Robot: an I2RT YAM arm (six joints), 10 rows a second.
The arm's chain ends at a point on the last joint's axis. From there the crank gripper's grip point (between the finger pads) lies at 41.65 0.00 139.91 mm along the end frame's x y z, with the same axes.
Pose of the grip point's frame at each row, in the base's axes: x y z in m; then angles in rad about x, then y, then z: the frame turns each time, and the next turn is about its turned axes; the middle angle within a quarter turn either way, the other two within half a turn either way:
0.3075 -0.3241 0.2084 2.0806 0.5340 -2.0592
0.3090 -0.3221 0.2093 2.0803 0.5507 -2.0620
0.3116 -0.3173 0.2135 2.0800 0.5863 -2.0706
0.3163 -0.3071 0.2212 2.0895 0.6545 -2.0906
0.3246 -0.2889 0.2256 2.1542 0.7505 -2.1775
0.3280 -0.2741 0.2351 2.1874 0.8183 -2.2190
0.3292 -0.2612 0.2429 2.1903 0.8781 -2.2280
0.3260 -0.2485 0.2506 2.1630 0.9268 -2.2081
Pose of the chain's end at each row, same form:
0.2531 -0.2282 0.3041 2.0806 0.5340 -2.0592
0.2525 -0.2270 0.3045 2.0803 0.5507 -2.0620
0.2508 -0.2237 0.3076 2.0800 0.5863 -2.0706
0.2475 -0.2177 0.3139 2.0895 0.6545 -2.0906
0.2465 -0.2088 0.3194 2.1542 0.7505 -2.1775
0.2431 -0.2003 0.3281 2.1874 0.8183 -2.2190
0.2378 -0.1917 0.3330 2.1903 0.8781 -2.2280
0.2290 -0.1810 0.3363 2.1630 0.9268 -2.2081

